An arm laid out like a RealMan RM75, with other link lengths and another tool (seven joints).
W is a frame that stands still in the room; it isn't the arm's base.
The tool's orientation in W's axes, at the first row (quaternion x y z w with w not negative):
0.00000, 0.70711, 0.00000, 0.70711
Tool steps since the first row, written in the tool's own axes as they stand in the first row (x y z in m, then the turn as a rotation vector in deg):
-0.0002, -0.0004, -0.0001, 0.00, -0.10, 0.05
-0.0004, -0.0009, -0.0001, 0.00, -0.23, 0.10
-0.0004, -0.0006, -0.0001, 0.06, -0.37, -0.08
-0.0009, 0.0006, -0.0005, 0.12, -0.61, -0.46
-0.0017, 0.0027, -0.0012, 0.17, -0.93, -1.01
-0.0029, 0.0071, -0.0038, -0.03, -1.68, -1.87
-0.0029, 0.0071, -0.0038, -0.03, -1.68, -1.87
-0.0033, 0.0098, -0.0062, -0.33, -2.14, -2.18
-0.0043, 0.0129, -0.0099, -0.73, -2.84, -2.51
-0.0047, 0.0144, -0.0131, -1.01, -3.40, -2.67
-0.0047, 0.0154, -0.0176, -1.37, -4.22, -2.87
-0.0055, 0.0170, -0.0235, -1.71, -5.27, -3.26
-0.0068, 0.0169, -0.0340, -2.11, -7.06, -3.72
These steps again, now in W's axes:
-0.0001, -0.0004, 0.0002, 0.05, -0.10, 0.00
-0.0001, -0.0009, 0.0004, 0.10, -0.23, 0.00
-0.0001, -0.0006, 0.0004, -0.08, -0.37, -0.06
-0.0005, 0.0006, 0.0009, -0.46, -0.61, -0.12
-0.0012, 0.0027, 0.0017, -1.01, -0.93, -0.17
-0.0038, 0.0071, 0.0029, -1.87, -1.68, 0.03
-0.0038, 0.0071, 0.0029, -1.87, -1.68, 0.03
-0.0062, 0.0098, 0.0033, -2.18, -2.14, 0.33
-0.0099, 0.0129, 0.0043, -2.51, -2.84, 0.73
-0.0131, 0.0144, 0.0047, -2.67, -3.40, 1.01
-0.0176, 0.0154, 0.0047, -2.87, -4.22, 1.37
-0.0235, 0.0170, 0.0055, -3.26, -5.27, 1.71
-0.0340, 0.0169, 0.0068, -3.72, -7.06, 2.11

